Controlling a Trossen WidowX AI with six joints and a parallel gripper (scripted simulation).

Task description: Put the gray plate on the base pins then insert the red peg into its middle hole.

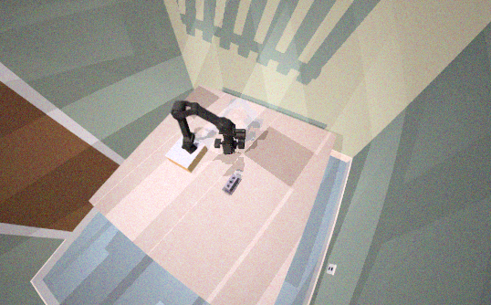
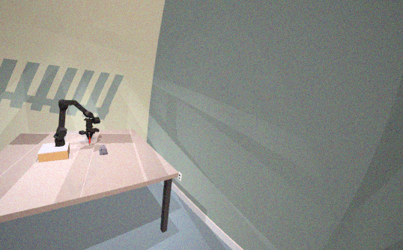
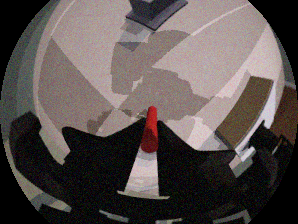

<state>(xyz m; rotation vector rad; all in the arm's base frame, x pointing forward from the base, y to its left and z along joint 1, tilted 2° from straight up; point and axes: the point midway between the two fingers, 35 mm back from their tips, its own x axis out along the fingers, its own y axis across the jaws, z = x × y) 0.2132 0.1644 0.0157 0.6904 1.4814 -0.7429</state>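
The gray plate lies 150 mm to the right of my gripper tip, 150 mm ahead of it and 30 mm below it. Round my gripper tip: red peg: right at my gripper tip.
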